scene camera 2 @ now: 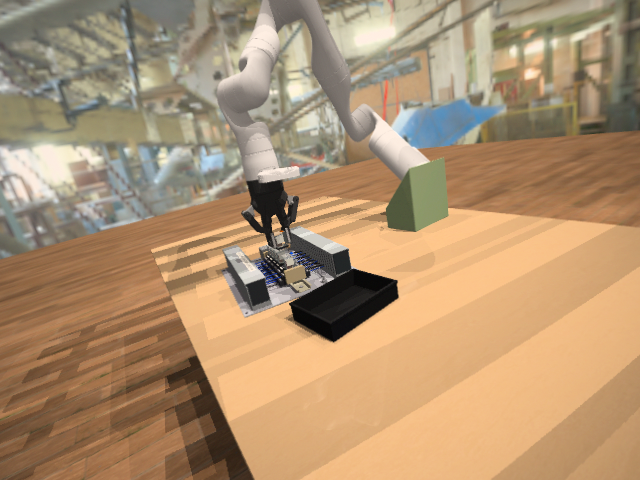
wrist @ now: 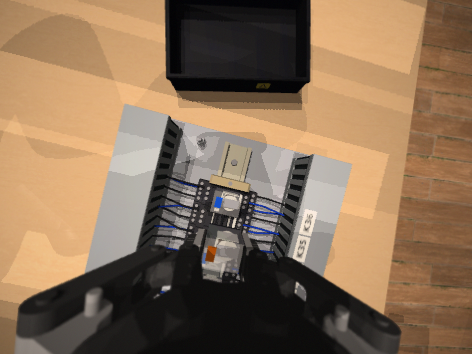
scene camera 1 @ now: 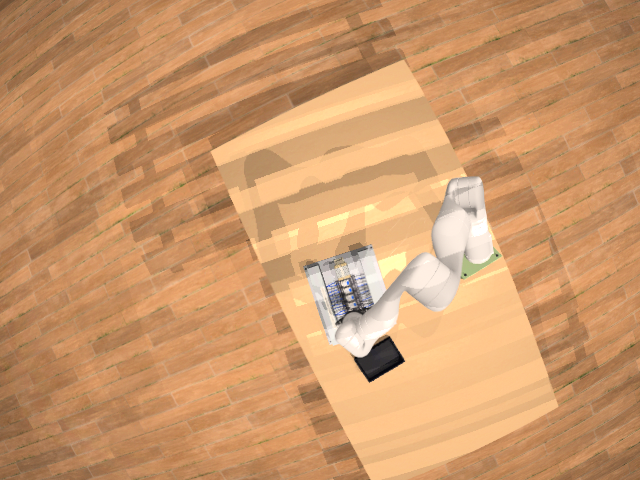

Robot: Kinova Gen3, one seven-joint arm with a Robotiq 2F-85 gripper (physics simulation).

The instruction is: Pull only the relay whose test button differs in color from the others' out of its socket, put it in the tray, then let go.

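Frame: origin at the arm's base, x ahead, y left, z up, level; millimetres.
Seen in the pictures: gripper, fingertip midpoint: (scene camera 2: 281,245) (wrist: 221,241); arm's base at its link origin: (scene camera 2: 421,177) (scene camera 1: 478,253).
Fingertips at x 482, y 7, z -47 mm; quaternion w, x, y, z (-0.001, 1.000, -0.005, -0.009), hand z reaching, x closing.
Pixels of each thing's top centre, then the offset from my fingertips to it. "spot": a spot on its surface instead.
- relay with an orange test button, top centre: (wrist: 221,256) (scene camera 2: 278,231) dx +0, dy +3, dz +34 mm
- relay with a blue button, top centre: (wrist: 226,204) (scene camera 2: 288,254) dx +1, dy +30, dz -14 mm
- black tray at its top centre: (wrist: 239,28) (scene camera 2: 343,291) (scene camera 1: 380,361) dx -7, dy +222, dz -49 mm
- grey base panel at a spot on its surface: (scene camera 1: 377,268) spot: dx -144, dy -100, dz -81 mm
The relay with an orange test button (wrist: 211,254) (scene camera 2: 280,239) is clear-cased and sits between the fingertips. My gripper (wrist: 221,241) (scene camera 2: 279,241) is shut on it and holds it just above the row of relays, roughly upright. In scene camera 1 the arm hides the fingers. A relay with a blue button (wrist: 230,202) sits in the end socket near the yellowish end stop. More blue-button relays (scene camera 1: 348,290) stand along the row. A dark slotted socket area (wrist: 223,220) shows beside the held relay. The black tray (scene camera 1: 379,360) (scene camera 2: 334,325) (wrist: 237,79) has nothing in it.
Grey wire ducts (scene camera 2: 248,279) (scene camera 2: 323,250) (wrist: 135,165) flank the relay row on the grey base panel (scene camera 1: 377,268). Black and blue wires run from the sockets to the ducts. The tray stands beyond the panel's end-stop side. The green arm mount (scene camera 2: 429,196) is farther back.
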